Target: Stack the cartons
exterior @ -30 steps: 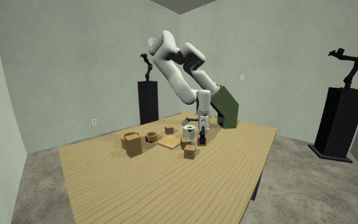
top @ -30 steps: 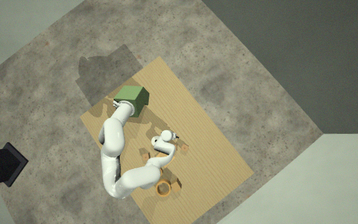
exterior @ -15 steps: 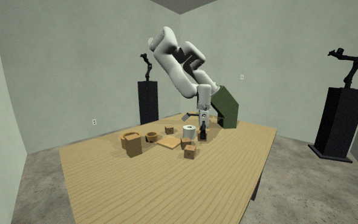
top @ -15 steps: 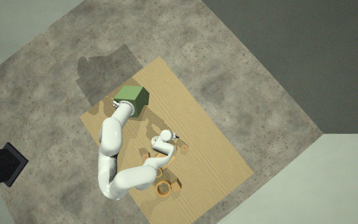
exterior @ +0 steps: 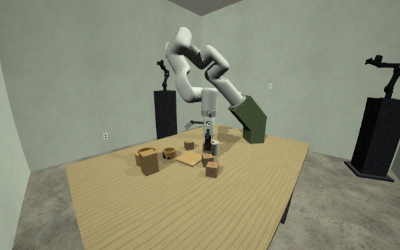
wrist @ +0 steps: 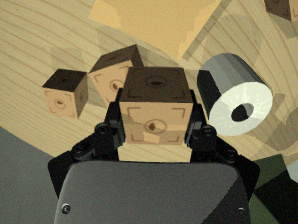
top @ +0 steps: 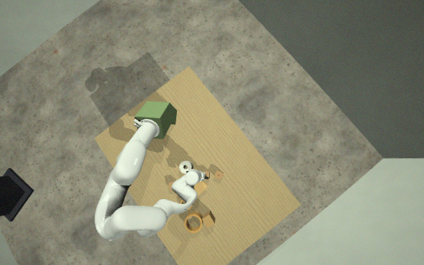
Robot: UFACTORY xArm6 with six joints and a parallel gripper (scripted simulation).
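Right now my hand is 9 cm to the left of the square wooden board, 9 cm above it and 3 cm short of it. From my hand the other things lie so: small wooden ring (22 cm to the right, 7 cm below, 4 cm ahead); white paper roll (10 cm behind, 6 cm below, 2 cm to the right); carton (17 cm to the right, 10 cm behind, 7 cm below).
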